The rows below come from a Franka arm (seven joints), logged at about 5 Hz.
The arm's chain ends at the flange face. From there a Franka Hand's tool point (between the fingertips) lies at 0.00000 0.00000 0.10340 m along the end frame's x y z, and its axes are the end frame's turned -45 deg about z.
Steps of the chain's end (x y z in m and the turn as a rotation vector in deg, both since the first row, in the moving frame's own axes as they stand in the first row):
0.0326 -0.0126 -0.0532 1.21 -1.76 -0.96
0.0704 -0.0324 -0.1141 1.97 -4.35 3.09
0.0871 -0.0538 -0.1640 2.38 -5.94 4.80
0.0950 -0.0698 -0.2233 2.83 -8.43 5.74
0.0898 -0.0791 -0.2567 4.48 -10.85 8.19
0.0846 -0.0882 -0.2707 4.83 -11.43 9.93
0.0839 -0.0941 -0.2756 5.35 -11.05 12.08
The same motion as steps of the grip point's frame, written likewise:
0.0312 0.0104 -0.0533 2.10 -0.39 -0.96
0.0699 0.0187 -0.1145 4.47 -1.68 3.09
0.0955 0.0128 -0.1646 5.88 -2.52 4.80
0.1101 0.0032 -0.2245 7.96 -3.96 5.74
0.1128 -0.0124 -0.2589 10.84 -4.50 8.19
0.1157 -0.0238 -0.2731 11.50 -4.67 9.93
0.1209 -0.0286 -0.2780 11.60 -4.03 12.08

